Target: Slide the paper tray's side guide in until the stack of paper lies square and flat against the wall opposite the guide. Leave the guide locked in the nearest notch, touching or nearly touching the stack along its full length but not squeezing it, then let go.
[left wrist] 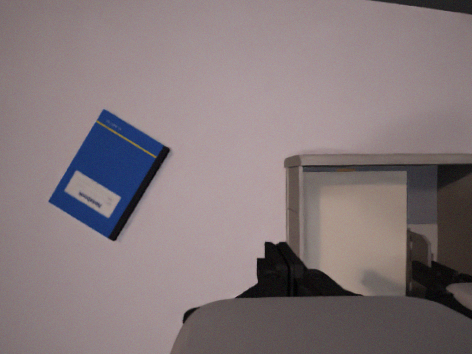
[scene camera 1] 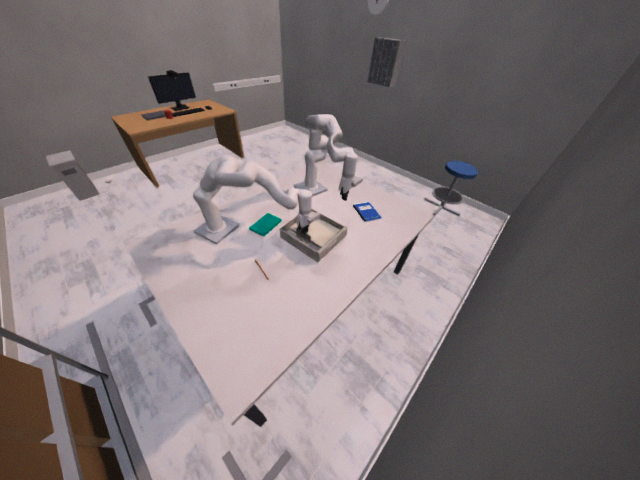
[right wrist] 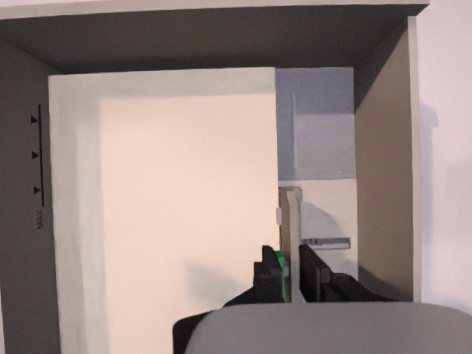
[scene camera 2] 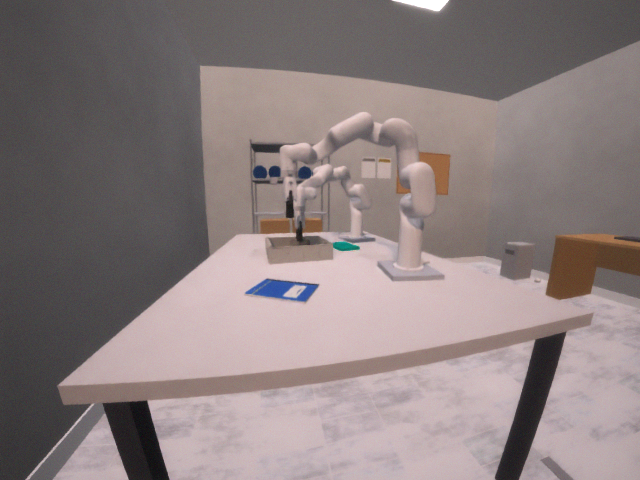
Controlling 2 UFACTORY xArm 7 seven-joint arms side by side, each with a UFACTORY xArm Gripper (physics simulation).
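Pixels of known places: left gripper, between the fingertips: (left wrist: pixel 274 260) (scene camera 1: pixel 344 199) (scene camera 2: pixel 289 217); right gripper, between the fingertips: (left wrist: pixel 421 269) (scene camera 1: pixel 304 232) (right wrist: pixel 283 264) (scene camera 2: pixel 299 240); left arm's base, origin of its link: (scene camera 1: pixel 310 186) (scene camera 2: pixel 408 267); right arm's base, origin of its link: (scene camera 1: pixel 216 227) (scene camera 2: pixel 356 237).
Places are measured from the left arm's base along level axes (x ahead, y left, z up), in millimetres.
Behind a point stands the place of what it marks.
Observation:
The grey paper tray (scene camera 1: pixel 330 245) {x 626, y -384, z 32 mm} (scene camera 2: pixel 299 253) {x 453, y -230, z 22 mm} (left wrist: pixel 380 160) {x 610, y -327, z 71 mm} (right wrist: pixel 387 150) {x 542, y -517, z 39 mm} stands on the table. The cream paper stack (scene camera 1: pixel 324 231) {x 498, y -313, z 17 mm} (left wrist: pixel 360 215) {x 517, y -347, z 17 mm} (right wrist: pixel 185 150) {x 523, y -351, z 17 mm} lies flat in it, its left edge along the tray's left wall in the right wrist view. The side guide (left wrist: pixel 419 245) {x 482, y -441, z 42 mm} (right wrist: pixel 288 215) {x 483, y -441, z 52 mm} stands upright at the stack's right edge, touching or nearly touching. My right gripper (scene camera 1: pixel 303 228) {x 445, y -443, z 49 mm} (scene camera 2: pixel 299 238) {x 445, y -443, z 49 mm} (right wrist: pixel 283 264) {x 445, y -443, z 49 mm} is shut on the guide and its green latch (right wrist: pixel 281 262) {x 450, y -438, z 59 mm}; its fingertips are low inside the tray. My left gripper (scene camera 1: pixel 344 196) {x 496, y -149, z 205 mm} (scene camera 2: pixel 290 214) {x 496, y -149, z 205 mm} (left wrist: pixel 274 260) {x 496, y -149, z 205 mm} is shut and empty, above the table.
A blue notebook (scene camera 1: pixel 367 211) {x 526, y 130, z -15 mm} (scene camera 2: pixel 283 290) {x 522, y 145, z -15 mm} (left wrist: pixel 110 175) {x 523, y 124, z -15 mm} lies beside the tray. A teal book (scene camera 1: pixel 265 224) {x 164, y -565, z -5 mm} (scene camera 2: pixel 345 246) {x 153, y -502, z -5 mm} lies near the right arm's base. A thin brown stick (scene camera 1: pixel 262 269) {x 481, y -796, z -16 mm} lies on the table. A slotted strip (right wrist: pixel 327 243) {x 445, y -507, z -16 mm} shows on the tray floor right of the guide.

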